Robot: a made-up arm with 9 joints. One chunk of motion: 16 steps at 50 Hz.
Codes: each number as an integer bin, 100 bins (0 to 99) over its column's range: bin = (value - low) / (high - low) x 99, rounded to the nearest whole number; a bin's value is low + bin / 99 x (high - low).
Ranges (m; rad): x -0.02..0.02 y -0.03..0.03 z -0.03..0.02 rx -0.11..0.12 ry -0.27..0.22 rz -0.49..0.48
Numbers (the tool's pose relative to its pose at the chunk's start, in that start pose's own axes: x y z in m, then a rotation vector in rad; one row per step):
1: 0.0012 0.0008 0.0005 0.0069 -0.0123 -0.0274
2: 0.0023 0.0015 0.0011 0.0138 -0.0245 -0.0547
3: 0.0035 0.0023 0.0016 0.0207 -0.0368 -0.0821
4: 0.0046 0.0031 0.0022 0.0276 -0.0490 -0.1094
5: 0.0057 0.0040 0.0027 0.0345 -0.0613 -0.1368
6: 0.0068 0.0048 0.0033 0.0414 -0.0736 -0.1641
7: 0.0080 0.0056 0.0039 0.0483 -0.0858 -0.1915
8: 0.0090 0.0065 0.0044 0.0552 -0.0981 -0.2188
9: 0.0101 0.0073 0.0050 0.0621 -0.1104 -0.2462
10: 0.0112 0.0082 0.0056 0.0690 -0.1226 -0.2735
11: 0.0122 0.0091 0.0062 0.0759 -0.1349 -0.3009
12: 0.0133 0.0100 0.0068 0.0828 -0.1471 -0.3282
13: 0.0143 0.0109 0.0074 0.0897 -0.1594 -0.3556
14: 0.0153 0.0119 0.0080 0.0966 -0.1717 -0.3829
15: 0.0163 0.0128 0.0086 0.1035 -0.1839 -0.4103
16: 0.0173 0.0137 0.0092 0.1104 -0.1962 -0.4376
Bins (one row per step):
1: 52 51 60 50 52 47
2: 55 52 62 53 50 44
3: 58 53 63 56 47 42
4: 61 55 64 59 45 39
5: 64 56 65 62 42 36
6: 66 57 66 65 40 33
7: 69 59 67 68 37 30
8: 72 60 68 71 35 28
9: 74 62 69 74 32 25
10: 77 63 70 77 30 22
11: 80 65 72 80 27 19
12: 82 66 73 83 25 17
13: 85 67 74 86 22 14
14: 87 69 75 89 20 11
15: 90 71 76 92 17 8
16: 92 72 78 95 15 5

